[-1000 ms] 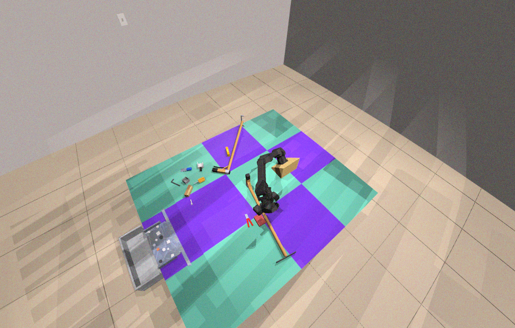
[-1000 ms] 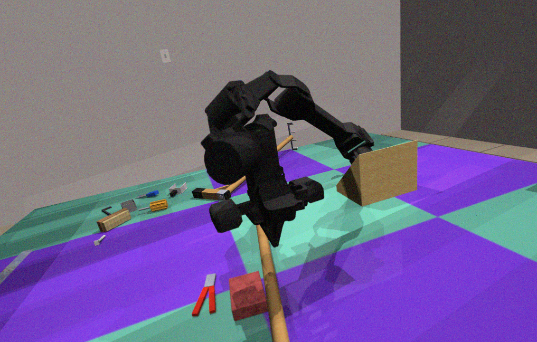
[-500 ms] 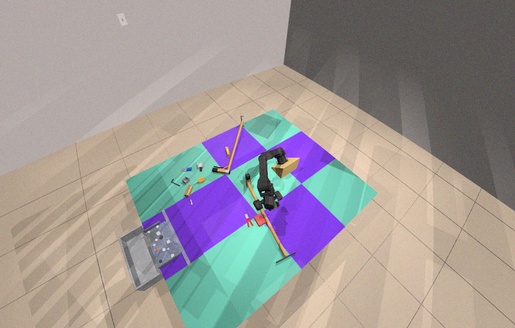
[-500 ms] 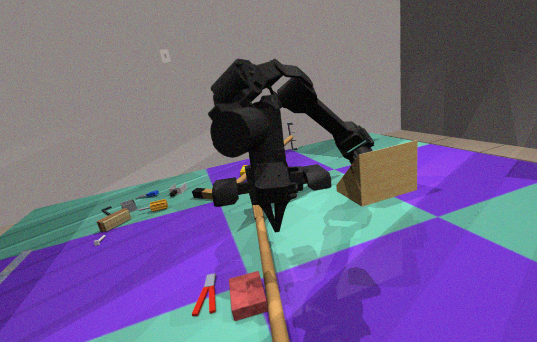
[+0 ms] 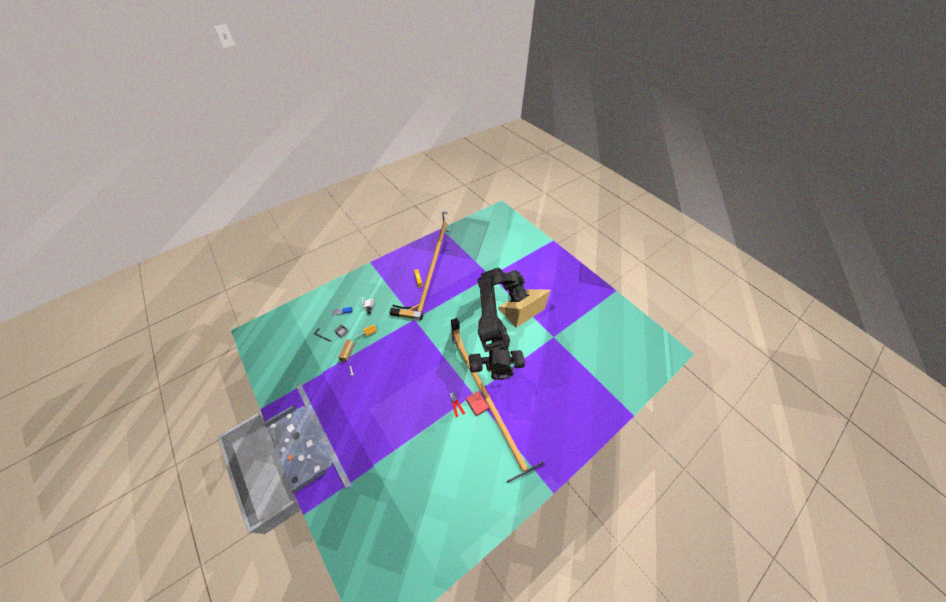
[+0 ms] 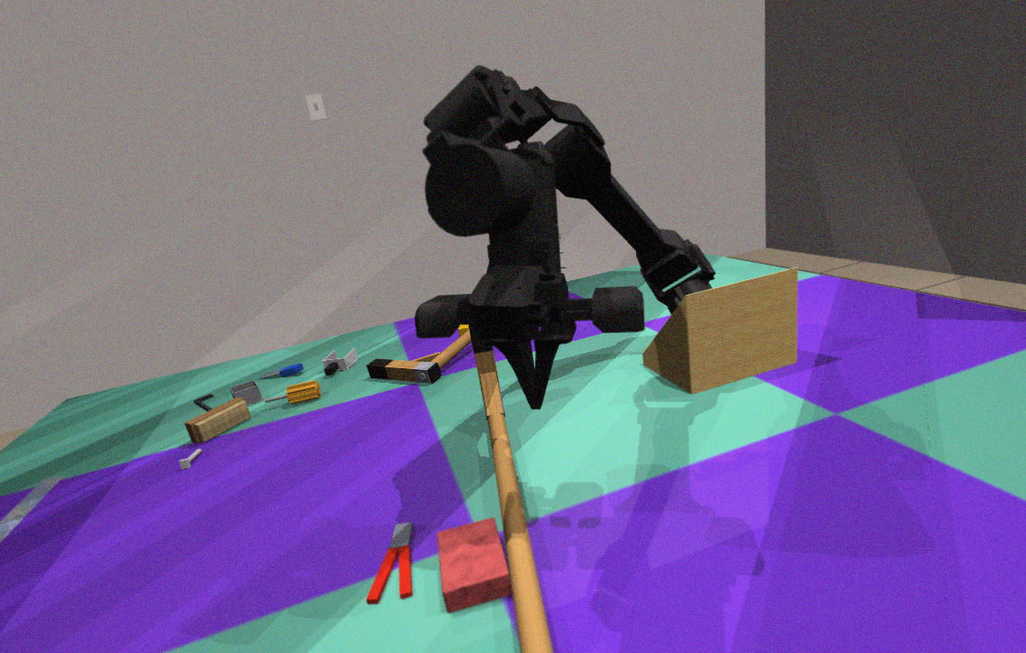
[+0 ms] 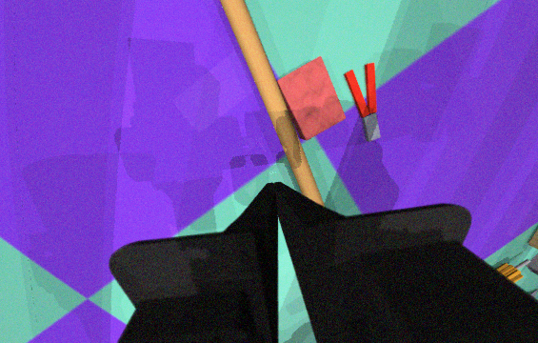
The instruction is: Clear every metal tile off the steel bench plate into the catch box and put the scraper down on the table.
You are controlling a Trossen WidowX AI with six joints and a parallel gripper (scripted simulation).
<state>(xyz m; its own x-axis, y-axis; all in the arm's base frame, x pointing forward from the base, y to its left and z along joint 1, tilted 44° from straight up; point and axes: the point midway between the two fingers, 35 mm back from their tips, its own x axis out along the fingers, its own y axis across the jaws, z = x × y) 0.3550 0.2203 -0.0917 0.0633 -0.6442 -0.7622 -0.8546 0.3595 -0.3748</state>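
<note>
The long scraper is 40 mm ahead of my gripper tip, 20 mm to the left of it and 70 mm below it. The rest, counted from my gripper tip: red block (90 mm ahead, 10 mm to the left, 120 mm below); wooden block (370 mm ahead, 490 mm to the right, 110 mm below); orange screwdriver (250 mm ahead, 520 mm to the right, 110 mm below).
</note>
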